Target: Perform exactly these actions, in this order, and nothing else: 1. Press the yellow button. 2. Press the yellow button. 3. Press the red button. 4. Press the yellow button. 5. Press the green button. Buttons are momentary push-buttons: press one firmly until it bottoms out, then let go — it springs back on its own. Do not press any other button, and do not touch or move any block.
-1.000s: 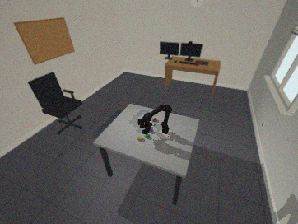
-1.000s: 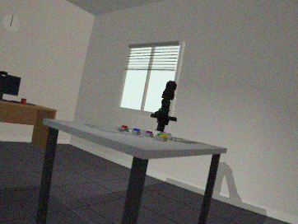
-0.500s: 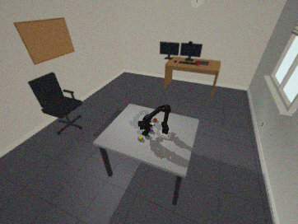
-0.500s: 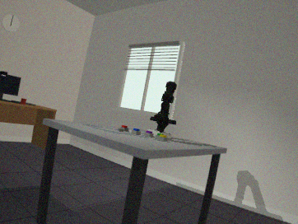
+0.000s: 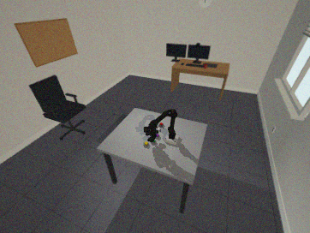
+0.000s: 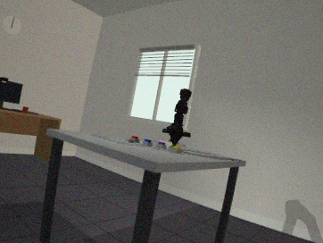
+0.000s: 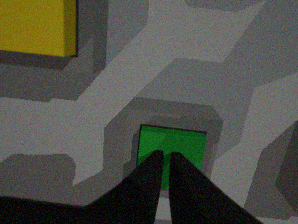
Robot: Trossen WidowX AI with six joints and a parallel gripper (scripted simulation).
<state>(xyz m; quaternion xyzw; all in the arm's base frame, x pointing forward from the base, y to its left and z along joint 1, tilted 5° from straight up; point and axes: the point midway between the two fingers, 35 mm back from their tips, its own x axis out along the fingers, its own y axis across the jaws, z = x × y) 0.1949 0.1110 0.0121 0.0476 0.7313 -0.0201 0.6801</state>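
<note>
The green button is 10 mm below my gripper tip. From my gripper tip the other things lie so: purple button (100 mm to the right, 20 mm behind); then blue button (180 mm to the right, 40 mm ahead); then yellow button (70 mm ahead, 60 mm to the left).
</note>
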